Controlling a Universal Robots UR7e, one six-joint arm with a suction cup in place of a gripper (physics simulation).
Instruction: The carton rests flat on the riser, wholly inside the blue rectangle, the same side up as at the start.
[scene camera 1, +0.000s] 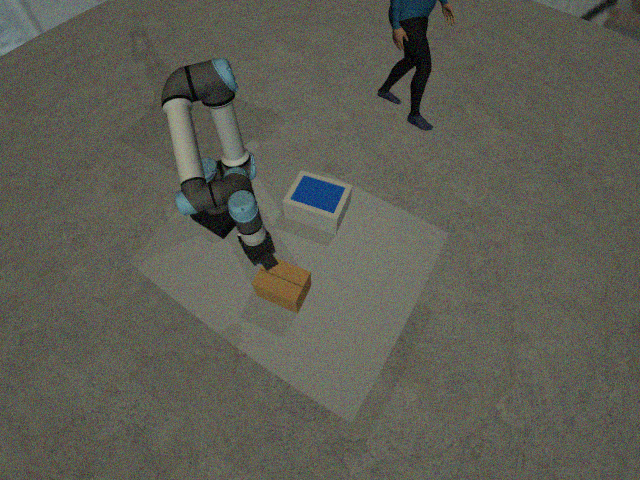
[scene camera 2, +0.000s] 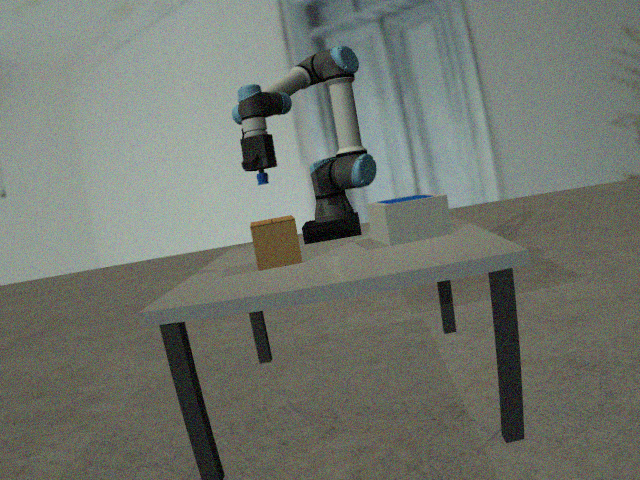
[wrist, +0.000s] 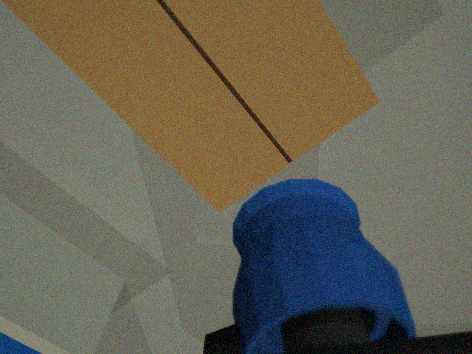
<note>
My suction cup (wrist: 301, 248) holds nothing. The cup is 19 cm from the middle of a brown carton (scene camera 2: 276, 244), above it. A grey riser (scene camera 2: 407, 219) rests on the table.
The brown carton also shows in scene camera 1 (scene camera 1: 286, 285) and in the wrist view (wrist: 228, 101). The grey riser is seen too in the wrist view (wrist: 61, 292).
</note>
